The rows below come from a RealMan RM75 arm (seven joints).
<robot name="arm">
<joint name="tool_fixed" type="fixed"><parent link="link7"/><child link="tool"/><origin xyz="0 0 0" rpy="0 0 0"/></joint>
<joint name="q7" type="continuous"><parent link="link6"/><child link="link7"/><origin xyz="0 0 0.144" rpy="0 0 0"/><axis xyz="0 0 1"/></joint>
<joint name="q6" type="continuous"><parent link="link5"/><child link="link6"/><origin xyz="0 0 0" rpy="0 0 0"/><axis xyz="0 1 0"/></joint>
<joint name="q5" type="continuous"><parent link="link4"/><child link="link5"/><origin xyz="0 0 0.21" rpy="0 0 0"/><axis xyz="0 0 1"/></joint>
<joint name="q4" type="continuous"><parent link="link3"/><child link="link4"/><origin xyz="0 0 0" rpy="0 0 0"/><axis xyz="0 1 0"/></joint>
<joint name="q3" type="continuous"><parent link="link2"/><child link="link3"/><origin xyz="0 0 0.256" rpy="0 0 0"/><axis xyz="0 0 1"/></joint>
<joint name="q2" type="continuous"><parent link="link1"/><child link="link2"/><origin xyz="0 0 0" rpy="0 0 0"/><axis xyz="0 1 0"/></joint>
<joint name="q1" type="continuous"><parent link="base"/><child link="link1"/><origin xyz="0 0 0.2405" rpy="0 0 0"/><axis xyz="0 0 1"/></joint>
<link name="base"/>
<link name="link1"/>
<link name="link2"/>
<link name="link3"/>
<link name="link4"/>
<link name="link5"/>
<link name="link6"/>
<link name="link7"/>
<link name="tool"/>
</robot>
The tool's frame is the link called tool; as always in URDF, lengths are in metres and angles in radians. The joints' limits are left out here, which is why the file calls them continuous.
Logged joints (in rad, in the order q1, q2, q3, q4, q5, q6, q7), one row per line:
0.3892 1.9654 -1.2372 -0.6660 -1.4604 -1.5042 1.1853
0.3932 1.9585 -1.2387 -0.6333 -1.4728 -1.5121 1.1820
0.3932 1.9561 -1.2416 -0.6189 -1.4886 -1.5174 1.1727
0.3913 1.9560 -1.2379 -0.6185 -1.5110 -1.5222 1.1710
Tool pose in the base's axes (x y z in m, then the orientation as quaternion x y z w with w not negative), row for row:
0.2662 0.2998 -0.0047 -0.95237 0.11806 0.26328 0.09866
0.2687 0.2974 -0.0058 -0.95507 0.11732 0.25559 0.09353
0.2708 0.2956 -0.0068 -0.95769 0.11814 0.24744 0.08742
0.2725 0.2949 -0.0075 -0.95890 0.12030 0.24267 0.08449
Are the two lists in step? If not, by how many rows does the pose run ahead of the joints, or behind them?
The pose runs 2 rows ahead of the joints: the pose in row i belongs to the joints in row i + 2.
